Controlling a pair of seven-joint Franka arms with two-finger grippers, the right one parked.
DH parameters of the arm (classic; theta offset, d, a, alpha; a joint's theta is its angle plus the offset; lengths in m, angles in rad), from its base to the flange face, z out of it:
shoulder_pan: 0 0.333 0 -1.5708
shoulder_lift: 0 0 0 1.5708
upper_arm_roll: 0 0.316 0.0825 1.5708
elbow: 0 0 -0.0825 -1.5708
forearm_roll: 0 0.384 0 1.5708
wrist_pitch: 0 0 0.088 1.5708
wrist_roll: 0 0.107 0 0
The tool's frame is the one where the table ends.
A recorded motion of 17 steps. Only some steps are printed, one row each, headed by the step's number.
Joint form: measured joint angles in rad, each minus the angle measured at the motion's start. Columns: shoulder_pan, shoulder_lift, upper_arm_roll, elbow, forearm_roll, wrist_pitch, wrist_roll.
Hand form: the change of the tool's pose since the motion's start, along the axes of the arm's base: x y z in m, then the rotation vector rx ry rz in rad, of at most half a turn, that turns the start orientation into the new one. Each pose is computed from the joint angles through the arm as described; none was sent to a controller.
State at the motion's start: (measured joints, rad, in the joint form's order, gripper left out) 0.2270 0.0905 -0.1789 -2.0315 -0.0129 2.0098 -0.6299
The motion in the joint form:
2: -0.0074 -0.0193 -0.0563 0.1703 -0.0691 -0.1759 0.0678
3: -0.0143 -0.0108 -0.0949 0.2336 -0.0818 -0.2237 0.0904
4: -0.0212 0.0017 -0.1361 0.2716 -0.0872 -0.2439 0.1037
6: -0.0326 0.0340 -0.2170 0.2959 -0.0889 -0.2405 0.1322
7: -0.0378 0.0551 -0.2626 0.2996 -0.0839 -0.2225 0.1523
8: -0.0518 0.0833 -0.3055 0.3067 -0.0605 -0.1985 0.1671
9: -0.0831 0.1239 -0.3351 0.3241 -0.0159 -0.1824 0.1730
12: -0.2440 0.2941 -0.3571 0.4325 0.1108 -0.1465 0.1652
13: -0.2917 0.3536 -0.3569 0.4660 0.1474 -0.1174 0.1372
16: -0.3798 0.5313 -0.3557 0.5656 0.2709 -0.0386 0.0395
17: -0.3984 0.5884 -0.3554 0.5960 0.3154 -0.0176 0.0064
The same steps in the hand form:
2: 0.0141 -0.0402 0.0759 -0.0727 -0.0193 -0.1082
3: 0.0188 -0.0667 0.0977 -0.0936 -0.0278 -0.1756
4: 0.0213 -0.0939 0.1077 -0.1083 -0.0336 -0.2367
6: 0.0216 -0.1447 0.1035 -0.1339 -0.0307 -0.3544
7: 0.0209 -0.1719 0.0967 -0.1460 -0.0335 -0.4233
8: 0.0202 -0.2012 0.0882 -0.1449 -0.0397 -0.4977
9: 0.0201 -0.2313 0.0768 -0.1288 -0.0381 -0.5745
12: 0.0217 -0.3278 0.0351 -0.1019 -0.0330 -0.7716
13: 0.0231 -0.3550 0.0174 -0.0976 -0.0424 -0.7952
16: 0.0359 -0.4054 -0.0423 -0.0703 -0.0693 -0.8027
17: 0.0405 -0.4157 -0.0643 -0.0561 -0.0746 -0.7968

